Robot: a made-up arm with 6 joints. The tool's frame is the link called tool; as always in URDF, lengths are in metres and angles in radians. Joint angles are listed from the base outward. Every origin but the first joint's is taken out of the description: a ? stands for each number. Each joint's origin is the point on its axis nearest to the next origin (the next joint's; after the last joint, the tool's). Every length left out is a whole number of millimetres.
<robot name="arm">
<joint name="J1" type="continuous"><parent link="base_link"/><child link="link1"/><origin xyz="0.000 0.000 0.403" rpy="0.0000 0.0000 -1.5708"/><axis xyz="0 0 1"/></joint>
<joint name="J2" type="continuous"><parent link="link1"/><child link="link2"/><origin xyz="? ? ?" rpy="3.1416 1.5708 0.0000"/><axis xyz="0 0 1"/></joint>
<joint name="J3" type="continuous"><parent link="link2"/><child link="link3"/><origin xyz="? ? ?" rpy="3.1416 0.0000 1.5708"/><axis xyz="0 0 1"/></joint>
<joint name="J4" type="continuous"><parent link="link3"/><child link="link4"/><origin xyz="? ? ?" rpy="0.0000 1.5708 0.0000"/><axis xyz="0 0 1"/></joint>
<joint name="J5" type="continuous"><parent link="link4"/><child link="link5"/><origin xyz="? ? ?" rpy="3.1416 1.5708 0.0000"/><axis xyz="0 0 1"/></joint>
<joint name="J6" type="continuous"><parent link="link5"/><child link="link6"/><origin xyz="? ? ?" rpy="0.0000 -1.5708 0.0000"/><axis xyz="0 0 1"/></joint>
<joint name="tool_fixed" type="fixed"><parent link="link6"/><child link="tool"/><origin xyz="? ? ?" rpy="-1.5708 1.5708 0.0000"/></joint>
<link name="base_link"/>
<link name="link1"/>
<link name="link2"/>
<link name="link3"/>
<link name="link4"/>
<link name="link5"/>
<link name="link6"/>
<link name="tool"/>
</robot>
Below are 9 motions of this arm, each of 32 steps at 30 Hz.
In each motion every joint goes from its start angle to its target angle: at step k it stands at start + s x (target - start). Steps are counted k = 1, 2, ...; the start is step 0. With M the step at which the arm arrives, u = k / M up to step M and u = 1 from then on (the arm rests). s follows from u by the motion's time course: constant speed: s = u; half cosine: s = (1 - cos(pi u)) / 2; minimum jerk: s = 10 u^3 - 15 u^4 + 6 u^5.
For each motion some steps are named. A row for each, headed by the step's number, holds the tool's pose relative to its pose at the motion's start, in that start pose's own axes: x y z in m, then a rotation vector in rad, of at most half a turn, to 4 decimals.
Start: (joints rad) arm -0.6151 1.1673 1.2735 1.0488 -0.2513 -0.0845
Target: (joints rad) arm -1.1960 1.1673 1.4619 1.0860 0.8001 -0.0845
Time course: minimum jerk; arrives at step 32
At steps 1, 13, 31, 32:
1: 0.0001 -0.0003 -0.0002 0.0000 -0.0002 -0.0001
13: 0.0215 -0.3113 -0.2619 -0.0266 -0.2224 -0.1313
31: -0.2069 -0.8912 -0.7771 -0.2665 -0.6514 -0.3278
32: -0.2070 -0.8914 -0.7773 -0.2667 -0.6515 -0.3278

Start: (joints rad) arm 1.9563 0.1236 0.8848 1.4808 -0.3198 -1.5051
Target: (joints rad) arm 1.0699 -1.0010 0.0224 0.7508 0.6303 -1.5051
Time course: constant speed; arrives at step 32
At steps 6, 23, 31, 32:
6: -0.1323 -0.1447 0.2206 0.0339 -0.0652 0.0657
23: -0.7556 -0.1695 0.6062 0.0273 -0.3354 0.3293
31: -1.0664 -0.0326 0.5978 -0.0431 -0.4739 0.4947
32: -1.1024 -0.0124 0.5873 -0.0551 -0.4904 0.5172

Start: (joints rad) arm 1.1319 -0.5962 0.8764 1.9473 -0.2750 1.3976
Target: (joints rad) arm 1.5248 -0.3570 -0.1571 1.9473 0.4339 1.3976
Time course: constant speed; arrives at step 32
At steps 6, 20, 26, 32:
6: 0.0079 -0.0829 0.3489 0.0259 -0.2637 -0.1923
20: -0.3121 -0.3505 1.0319 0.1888 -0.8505 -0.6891
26: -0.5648 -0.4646 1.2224 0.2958 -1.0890 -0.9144
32: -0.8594 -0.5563 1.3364 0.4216 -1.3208 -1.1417

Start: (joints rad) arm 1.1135 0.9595 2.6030 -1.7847 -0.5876 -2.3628
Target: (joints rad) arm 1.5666 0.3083 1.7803 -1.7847 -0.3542 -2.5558
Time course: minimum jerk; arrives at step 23
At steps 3, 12, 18, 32:
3: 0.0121 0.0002 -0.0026 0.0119 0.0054 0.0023
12: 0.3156 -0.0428 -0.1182 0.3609 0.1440 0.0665
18: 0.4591 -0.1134 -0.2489 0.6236 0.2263 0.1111
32: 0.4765 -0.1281 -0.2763 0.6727 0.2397 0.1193

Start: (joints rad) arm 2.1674 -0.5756 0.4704 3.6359 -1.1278 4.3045
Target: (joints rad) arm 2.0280 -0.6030 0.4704 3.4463 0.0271 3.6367
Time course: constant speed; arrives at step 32
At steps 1, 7, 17, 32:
1: 0.0007 0.0032 -0.0024 0.0197 0.0175 0.0320
7: 0.0007 0.0218 -0.0165 0.1397 0.1368 0.2156
17: -0.0134 0.0489 -0.0367 0.3393 0.3874 0.4859
32: -0.0608 0.0714 -0.0524 0.6107 0.8726 0.7958

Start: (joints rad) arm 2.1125 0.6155 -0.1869 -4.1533 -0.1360 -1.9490
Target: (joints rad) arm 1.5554 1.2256 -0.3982 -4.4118 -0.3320 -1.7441
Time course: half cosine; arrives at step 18
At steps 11, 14, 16, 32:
11: 0.2547 -0.3690 -0.8923 0.2451 0.6143 -0.2343
14: 0.2231 -0.4070 -1.1844 0.3308 0.8165 -0.2731
16: 0.1974 -0.4086 -1.2989 0.3665 0.8999 -0.2826
32: 0.1870 -0.4072 -1.3377 0.3790 0.9290 -0.2850

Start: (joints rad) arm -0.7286 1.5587 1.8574 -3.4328 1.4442 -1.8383
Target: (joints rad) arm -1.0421 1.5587 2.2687 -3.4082 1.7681 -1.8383
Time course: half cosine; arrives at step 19
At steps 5, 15, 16, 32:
5: -0.1057 -0.0204 -0.0817 0.0247 0.0156 -0.0302
15: -0.5808 0.0210 -0.4255 0.1408 0.1089 -0.1664
16: -0.6088 0.0303 -0.4443 0.1483 0.1157 -0.1747
32: -0.6459 0.0439 -0.4688 0.1583 0.1251 -0.1856

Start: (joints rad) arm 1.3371 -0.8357 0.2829 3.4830 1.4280 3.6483
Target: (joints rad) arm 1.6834 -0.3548 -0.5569 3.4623 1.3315 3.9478
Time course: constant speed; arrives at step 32
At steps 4, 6, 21, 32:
4: 0.2068 0.0511 0.0590 -0.1065 0.0924 0.1122
6: 0.3065 0.0881 0.0810 -0.1616 0.1368 0.1686
21: 0.9131 0.5451 0.0720 -0.6060 0.4395 0.5941
32: 1.1422 0.9586 -0.1284 -0.9553 0.6405 0.9020

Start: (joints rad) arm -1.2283 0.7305 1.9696 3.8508 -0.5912 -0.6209
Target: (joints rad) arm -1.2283 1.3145 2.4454 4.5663 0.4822 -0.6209
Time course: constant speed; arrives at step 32
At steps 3, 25, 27, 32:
3: -0.0444 -0.0121 0.0617 -0.0540 -0.1114 0.0300
25: -0.4594 -0.0854 0.3838 -0.5558 -0.8015 0.3625
27: -0.5020 -0.0918 0.3995 -0.6090 -0.8503 0.4027
32: -0.6098 -0.1089 0.4279 -0.7460 -0.9596 0.5108

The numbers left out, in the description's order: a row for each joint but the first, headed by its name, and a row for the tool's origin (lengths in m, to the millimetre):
J2: 0.000 0.115 0.000
J3: -1.007 0.000 0.000
J4: -1.149 -0.206 0.000
J5: 0.000 0.000 0.000
J6: 0.145 0.000 0.000
tool: 0.000 0.000 0.000

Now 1 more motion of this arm.
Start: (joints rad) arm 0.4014 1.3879 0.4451 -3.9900 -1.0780 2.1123
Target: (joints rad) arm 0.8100 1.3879 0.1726 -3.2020 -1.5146 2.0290
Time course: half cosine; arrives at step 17
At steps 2, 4, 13, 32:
2: -0.0232 -0.0046 -0.0196 -0.0161 0.0268 0.0191
4: -0.0916 -0.0180 -0.0737 -0.0584 0.1059 0.0747
13: -0.6934 -0.1282 -0.3618 -0.1898 0.8104 0.5029
32: -0.8092 -0.1492 -0.3844 -0.1769 0.9499 0.5702

